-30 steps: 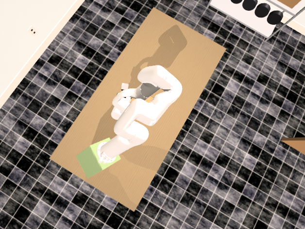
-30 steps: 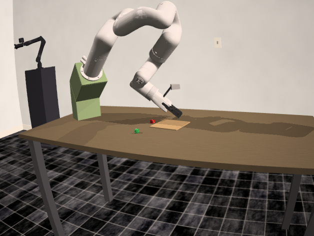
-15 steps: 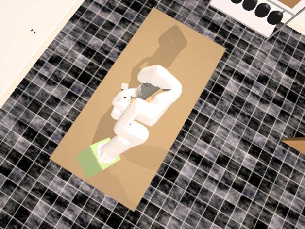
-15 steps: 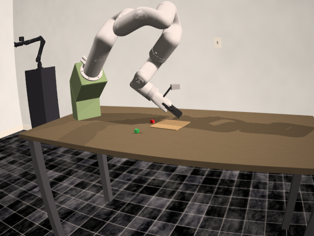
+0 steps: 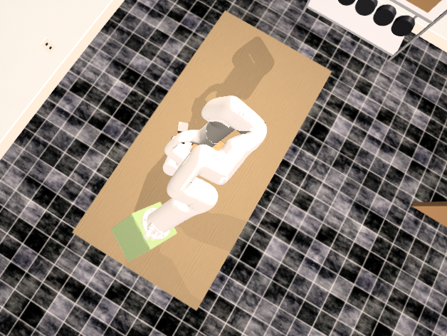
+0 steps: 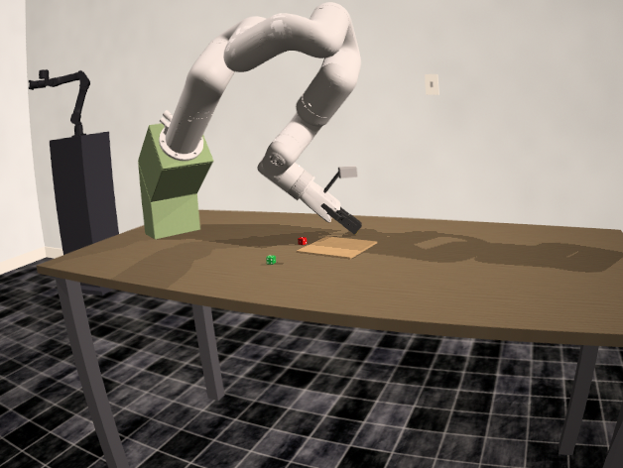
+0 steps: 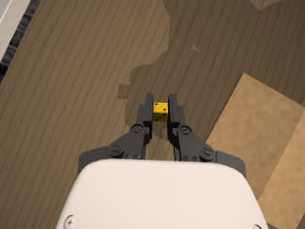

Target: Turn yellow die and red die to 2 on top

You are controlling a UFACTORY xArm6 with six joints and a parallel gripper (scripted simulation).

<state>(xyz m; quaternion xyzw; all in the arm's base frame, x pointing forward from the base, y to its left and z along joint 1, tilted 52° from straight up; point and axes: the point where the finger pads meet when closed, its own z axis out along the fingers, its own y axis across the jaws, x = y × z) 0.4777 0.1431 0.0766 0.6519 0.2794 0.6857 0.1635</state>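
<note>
My hand is 20 mm above the yellow die and 10 mm short of it. From my hand the other things lie so: red die: 110 mm to the right, 100 mm behind, 20 mm below; green die: 270 mm to the right, 130 mm behind, 20 mm below; tan mat: 130 mm to the right, 20 mm below, 10 mm behind.
</note>
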